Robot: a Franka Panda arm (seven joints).
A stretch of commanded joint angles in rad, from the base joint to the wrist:
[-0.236, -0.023, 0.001, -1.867, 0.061, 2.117, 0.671]
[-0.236, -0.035, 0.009, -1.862, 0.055, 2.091, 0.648]
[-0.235, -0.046, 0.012, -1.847, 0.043, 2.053, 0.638]
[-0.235, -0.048, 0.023, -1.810, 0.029, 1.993, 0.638]
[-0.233, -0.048, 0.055, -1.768, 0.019, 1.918, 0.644]
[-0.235, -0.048, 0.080, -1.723, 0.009, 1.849, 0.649]
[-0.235, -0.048, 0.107, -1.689, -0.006, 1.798, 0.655]
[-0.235, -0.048, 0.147, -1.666, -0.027, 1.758, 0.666]
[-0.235, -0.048, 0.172, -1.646, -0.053, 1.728, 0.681]
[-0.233, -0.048, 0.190, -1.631, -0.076, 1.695, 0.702]
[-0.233, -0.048, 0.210, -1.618, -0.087, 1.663, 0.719]
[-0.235, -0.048, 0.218, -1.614, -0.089, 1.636, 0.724]
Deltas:
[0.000, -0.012, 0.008, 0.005, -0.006, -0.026, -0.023]
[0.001, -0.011, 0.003, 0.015, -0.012, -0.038, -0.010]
[0.000, -0.002, 0.011, 0.037, -0.014, -0.060, 0.000]
[0.002, 0.000, 0.032, 0.042, -0.010, -0.075, 0.006]
[-0.002, 0.000, 0.025, 0.045, -0.010, -0.069, 0.005]
[0.000, 0.000, 0.027, 0.034, -0.015, -0.051, 0.006]
[0.000, 0.000, 0.040, 0.023, -0.021, -0.040, 0.011]
[0.000, 0.000, 0.025, 0.020, -0.026, -0.030, 0.015]
[0.002, 0.000, 0.018, 0.015, -0.023, -0.033, 0.021]
[0.000, 0.000, 0.020, 0.013, -0.011, -0.032, 0.017]
[-0.002, 0.000, 0.008, 0.004, -0.002, -0.027, 0.005]

